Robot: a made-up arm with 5 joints. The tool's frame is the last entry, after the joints. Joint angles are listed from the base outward.
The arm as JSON. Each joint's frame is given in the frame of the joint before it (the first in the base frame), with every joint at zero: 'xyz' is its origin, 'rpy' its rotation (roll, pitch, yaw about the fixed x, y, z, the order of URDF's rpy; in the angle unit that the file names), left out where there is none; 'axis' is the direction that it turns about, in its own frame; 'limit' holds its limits. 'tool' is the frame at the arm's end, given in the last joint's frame.
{
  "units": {
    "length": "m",
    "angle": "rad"
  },
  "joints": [
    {
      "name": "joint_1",
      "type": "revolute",
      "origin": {
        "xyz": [
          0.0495,
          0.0,
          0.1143
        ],
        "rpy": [
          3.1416,
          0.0,
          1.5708
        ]
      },
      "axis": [
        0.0,
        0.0,
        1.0
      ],
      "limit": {
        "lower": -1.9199,
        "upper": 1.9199
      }
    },
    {
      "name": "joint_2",
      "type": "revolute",
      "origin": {
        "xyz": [
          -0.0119,
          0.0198,
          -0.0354
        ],
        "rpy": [
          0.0,
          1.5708,
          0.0
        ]
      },
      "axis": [
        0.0,
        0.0,
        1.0
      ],
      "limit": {
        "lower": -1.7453,
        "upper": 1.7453
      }
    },
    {
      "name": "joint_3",
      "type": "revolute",
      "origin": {
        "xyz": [
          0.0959,
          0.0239,
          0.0
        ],
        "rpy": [
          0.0,
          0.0,
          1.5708
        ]
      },
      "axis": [
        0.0,
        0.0,
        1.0
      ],
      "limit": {
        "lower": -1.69,
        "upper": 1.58
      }
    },
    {
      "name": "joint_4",
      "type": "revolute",
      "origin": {
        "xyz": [
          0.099,
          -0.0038,
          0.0
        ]
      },
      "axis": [
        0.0,
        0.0,
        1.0
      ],
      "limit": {
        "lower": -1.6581,
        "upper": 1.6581
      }
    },
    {
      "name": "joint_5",
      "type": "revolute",
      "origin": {
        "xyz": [
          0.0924,
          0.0,
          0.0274
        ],
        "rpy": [
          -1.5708,
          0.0,
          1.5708
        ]
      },
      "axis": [
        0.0,
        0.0,
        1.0
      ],
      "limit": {
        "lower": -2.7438,
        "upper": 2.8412
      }
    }
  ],
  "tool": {
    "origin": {
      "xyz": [
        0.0,
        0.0,
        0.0
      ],
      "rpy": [
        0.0,
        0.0,
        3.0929
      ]
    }
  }
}
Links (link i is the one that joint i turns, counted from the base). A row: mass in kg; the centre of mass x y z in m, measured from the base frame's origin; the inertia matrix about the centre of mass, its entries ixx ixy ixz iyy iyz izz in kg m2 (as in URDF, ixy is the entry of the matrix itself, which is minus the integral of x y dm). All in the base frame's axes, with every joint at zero. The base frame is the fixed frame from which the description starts. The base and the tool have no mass.
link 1: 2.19; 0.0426 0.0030 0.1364; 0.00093 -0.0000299 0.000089 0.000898 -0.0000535 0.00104
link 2: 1.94; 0.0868 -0.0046 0.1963; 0.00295 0 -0.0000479 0.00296 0 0.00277
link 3: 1.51; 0.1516 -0.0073 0.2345; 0.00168 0 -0.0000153 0.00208 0 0.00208
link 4: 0.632; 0.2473 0.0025 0.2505; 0.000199 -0.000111 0 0.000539 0 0.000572
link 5: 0.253; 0.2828 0.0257 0.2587; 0.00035 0 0 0.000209 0 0.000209
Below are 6 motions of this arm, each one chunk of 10 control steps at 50 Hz.
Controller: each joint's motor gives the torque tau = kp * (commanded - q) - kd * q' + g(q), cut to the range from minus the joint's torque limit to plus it. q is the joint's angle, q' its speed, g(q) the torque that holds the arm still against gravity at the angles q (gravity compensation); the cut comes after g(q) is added. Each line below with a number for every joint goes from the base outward.
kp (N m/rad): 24 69 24 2.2 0.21
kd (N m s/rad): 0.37 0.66 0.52 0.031 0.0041
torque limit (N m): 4 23 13 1.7 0.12
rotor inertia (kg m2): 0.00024 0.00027 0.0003 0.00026 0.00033
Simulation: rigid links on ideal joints. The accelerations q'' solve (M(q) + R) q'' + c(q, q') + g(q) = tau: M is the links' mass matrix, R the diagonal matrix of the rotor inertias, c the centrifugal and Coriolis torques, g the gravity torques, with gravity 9.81 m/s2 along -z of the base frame. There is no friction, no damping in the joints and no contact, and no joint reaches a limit. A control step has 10 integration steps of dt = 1/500 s. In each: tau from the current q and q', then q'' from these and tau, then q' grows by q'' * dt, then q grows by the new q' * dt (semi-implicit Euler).
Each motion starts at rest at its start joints. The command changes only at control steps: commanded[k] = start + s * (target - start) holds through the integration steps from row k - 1 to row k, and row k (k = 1, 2, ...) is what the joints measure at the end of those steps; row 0 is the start. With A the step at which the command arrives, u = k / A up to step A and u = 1 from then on. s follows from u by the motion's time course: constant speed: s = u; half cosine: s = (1 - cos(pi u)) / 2; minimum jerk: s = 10 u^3 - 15 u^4 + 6 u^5; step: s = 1 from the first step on.
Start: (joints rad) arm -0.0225 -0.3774 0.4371 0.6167 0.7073
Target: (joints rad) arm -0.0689 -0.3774 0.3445 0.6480 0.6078
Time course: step
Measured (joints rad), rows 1 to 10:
1: -0.0282 -0.3694 0.4049 0.6677 0.6991
2: -0.0427 -0.3667 0.3710 0.7155 0.6827
3: -0.0613 -0.3738 0.3560 0.7226 0.6646
4: -0.0786 -0.3814 0.3491 0.7031 0.6477
5: -0.0903 -0.3840 0.3432 0.6705 0.6333
6: -0.0946 -0.3822 0.3381 0.6328 0.6204
7: -0.0921 -0.3792 0.3349 0.5983 0.6071
8: -0.0847 -0.3777 0.3332 0.5754 0.5921
9: -0.0749 -0.3783 0.3323 0.5683 0.5754
10: -0.0654 -0.3799 0.3319 0.5753 0.5582

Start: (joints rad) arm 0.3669 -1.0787 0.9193 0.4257 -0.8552
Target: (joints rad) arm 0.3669 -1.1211 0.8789 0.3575 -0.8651
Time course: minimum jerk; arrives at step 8
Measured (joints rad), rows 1 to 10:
1: 0.3669 -1.0790 0.9192 0.4260 -0.8552
2: 0.3668 -1.0811 0.9188 0.4280 -0.8553
3: 0.3667 -1.0868 0.9172 0.4327 -0.8557
4: 0.3666 -1.0962 0.9135 0.4386 -0.8565
5: 0.3666 -1.1073 0.9076 0.4404 -0.8578
6: 0.3667 -1.1167 0.8999 0.4320 -0.8595
7: 0.3670 -1.1220 0.8915 0.4101 -0.8617
8: 0.3672 -1.1231 0.8837 0.3770 -0.8640
9: 0.3673 -1.1222 0.8771 0.3404 -0.8663
10: 0.3672 -1.1219 0.8715 0.3094 -0.8683

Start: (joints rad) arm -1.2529 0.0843 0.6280 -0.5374 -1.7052
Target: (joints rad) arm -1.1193 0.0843 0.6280 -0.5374 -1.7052
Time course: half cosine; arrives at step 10
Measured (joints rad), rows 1 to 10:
1: -1.2526 0.0843 0.6280 -0.5374 -1.7050
2: -1.2510 0.0843 0.6280 -0.5373 -1.7039
3: -1.2465 0.0844 0.6279 -0.5372 -1.7009
4: -1.2375 0.0845 0.6278 -0.5370 -1.6954
5: -1.2229 0.0846 0.6277 -0.5368 -1.6875
6: -1.2023 0.0848 0.6275 -0.5365 -1.6780
7: -1.1767 0.0849 0.6272 -0.5365 -1.6689
8: -1.1483 0.0850 0.6269 -0.5367 -1.6626
9: -1.1200 0.0849 0.6267 -0.5373 -1.6619
10: -1.0955 0.0846 0.6268 -0.5384 -1.6687

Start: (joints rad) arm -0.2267 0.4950 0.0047 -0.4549 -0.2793
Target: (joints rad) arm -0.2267 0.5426 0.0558 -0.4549 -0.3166
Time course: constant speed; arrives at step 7
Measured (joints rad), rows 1 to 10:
1: -0.2267 0.4970 0.0055 -0.4615 -0.2797
2: -0.2267 0.5023 0.0080 -0.4778 -0.2815
3: -0.2267 0.5097 0.0125 -0.4972 -0.2857
4: -0.2267 0.5174 0.0187 -0.5111 -0.2930
5: -0.2268 0.5245 0.0259 -0.5146 -0.3029
6: -0.2269 0.5314 0.0338 -0.5084 -0.3146
7: -0.2269 0.5387 0.0424 -0.4962 -0.3266
8: -0.2269 0.5447 0.0508 -0.4752 -0.3373
9: -0.2269 0.5480 0.0582 -0.4444 -0.3446
10: -0.2268 0.5492 0.0641 -0.4114 -0.3468

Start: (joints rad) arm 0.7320 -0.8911 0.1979 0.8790 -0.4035
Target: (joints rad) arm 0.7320 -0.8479 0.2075 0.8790 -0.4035
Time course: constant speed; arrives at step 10
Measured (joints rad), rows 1 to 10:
1: 0.7321 -0.8896 0.1969 0.8792 -0.4035
2: 0.7321 -0.8859 0.1959 0.8776 -0.4034
3: 0.7321 -0.8805 0.1960 0.8731 -0.4035
4: 0.7321 -0.8747 0.1974 0.8676 -0.4039
5: 0.7320 -0.8690 0.1995 0.8637 -0.4046
6: 0.7319 -0.8640 0.2015 0.8632 -0.4057
7: 0.7319 -0.8597 0.2033 0.8665 -0.4068
8: 0.7319 -0.8559 0.2047 0.8722 -0.4077
9: 0.7320 -0.8521 0.2059 0.8787 -0.4081
10: 0.7321 -0.8480 0.2072 0.8841 -0.4078

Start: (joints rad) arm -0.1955 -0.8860 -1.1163 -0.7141 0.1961
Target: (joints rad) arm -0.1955 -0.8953 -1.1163 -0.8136 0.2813
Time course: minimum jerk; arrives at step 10
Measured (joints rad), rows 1 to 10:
1: -0.1955 -0.8860 -1.1162 -0.7142 0.1962
2: -0.1955 -0.8862 -1.1158 -0.7152 0.1968
3: -0.1955 -0.8865 -1.1149 -0.7182 0.1989
4: -0.1955 -0.8870 -1.1136 -0.7246 0.2039
5: -0.1956 -0.8878 -1.1121 -0.7353 0.2130
6: -0.1956 -0.8887 -1.1109 -0.7502 0.2268
7: -0.1956 -0.8900 -1.1104 -0.7682 0.2448
8: -0.1956 -0.8916 -1.1110 -0.7873 0.2652
9: -0.1956 -0.8935 -1.1128 -0.8054 0.2856
10: -0.1955 -0.8955 -1.1155 -0.8206 0.3029

